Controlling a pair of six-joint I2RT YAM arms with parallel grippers.
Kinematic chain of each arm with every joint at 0, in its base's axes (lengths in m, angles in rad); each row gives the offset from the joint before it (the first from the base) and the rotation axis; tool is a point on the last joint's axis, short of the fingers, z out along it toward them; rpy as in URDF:
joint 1: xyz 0 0 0.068 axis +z
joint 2: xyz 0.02 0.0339 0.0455 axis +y
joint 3: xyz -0.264 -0.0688 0 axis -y
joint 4: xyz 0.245 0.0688 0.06 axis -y
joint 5: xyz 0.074 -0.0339 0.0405 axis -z
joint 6: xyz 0.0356 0 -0.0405 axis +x
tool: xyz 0 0 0 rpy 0 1.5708 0
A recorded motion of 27 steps. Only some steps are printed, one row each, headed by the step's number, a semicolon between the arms.
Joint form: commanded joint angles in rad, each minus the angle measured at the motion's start. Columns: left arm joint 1, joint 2, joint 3, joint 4, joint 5, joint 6; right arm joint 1, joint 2, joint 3, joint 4, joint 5, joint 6.
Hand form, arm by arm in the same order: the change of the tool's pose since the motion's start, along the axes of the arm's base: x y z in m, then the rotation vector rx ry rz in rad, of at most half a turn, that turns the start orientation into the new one. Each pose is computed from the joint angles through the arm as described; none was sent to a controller.
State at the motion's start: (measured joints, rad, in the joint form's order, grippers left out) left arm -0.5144 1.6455 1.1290 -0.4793 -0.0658 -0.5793; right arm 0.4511 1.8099 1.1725 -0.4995 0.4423 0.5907
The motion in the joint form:
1: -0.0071 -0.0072 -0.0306 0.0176 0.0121 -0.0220; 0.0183 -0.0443 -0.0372 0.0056 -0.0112 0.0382
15: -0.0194 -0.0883 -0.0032 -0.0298 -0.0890 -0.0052; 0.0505 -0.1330 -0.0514 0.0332 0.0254 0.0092
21: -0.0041 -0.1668 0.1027 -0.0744 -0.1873 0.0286; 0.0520 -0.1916 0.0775 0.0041 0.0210 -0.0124
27: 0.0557 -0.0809 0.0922 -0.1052 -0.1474 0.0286; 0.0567 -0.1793 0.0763 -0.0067 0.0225 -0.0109
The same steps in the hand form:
1: -0.0050 -0.0005 -0.0059 -0.0169 0.0148 0.0048; -0.0113 0.0021 0.0046 0.0351 -0.0148 -0.0082
15: -0.0133 0.0038 0.0253 0.0330 -0.0836 0.0353; -0.0220 0.0077 0.0314 0.0380 -0.1141 0.0312
21: -0.0135 0.0136 0.0808 0.0491 -0.2463 0.0906; -0.0148 0.0124 0.0884 0.1019 -0.2488 0.0497
27: 0.0044 0.0248 0.0484 0.0914 -0.1206 0.1167; -0.0148 0.0142 0.0833 0.0910 -0.2278 0.0528

